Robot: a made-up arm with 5 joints.
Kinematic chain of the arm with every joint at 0, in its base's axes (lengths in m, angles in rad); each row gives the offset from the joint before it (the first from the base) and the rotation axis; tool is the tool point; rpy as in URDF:
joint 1: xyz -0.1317 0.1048 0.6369 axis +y
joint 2: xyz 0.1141 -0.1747 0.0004 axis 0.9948 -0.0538 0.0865
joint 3: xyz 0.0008 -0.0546 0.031 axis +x
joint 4: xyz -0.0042 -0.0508 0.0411 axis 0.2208 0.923 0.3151
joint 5: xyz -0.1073 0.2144 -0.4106 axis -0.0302 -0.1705 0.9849
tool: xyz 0.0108 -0.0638 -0.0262 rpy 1.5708 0 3.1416
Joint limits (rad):
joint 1: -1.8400..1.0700
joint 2: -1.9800..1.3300
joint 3: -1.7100..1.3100
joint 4: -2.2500..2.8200
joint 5: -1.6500..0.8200
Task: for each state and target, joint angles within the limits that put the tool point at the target. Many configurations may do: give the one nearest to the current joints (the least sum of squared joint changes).
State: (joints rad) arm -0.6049 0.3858 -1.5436 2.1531 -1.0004
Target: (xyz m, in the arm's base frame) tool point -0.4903 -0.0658 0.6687
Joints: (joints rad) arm 0.0428 0.4996 -1.4840 1.3777 -0.2640
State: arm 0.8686 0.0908 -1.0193 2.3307 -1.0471
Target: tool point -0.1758 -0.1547 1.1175
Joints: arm 0.3529 0.4223 -0.6671 2.1255 -1.0304
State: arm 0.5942 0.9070 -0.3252 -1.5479 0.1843
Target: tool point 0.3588 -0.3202 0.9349
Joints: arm -0.1237 0.4030 -0.5045 -2.2030 0.0633
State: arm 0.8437 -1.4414 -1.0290 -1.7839 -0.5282
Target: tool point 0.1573 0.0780 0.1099
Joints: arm 1.0700 -1.7882 -1.5344 -1.9298 -0.5127
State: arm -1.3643 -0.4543 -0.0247 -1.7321 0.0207
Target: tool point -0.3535 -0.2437 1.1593
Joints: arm -1.7182 -0.8456 -0.1835 -1.5981 0.2127
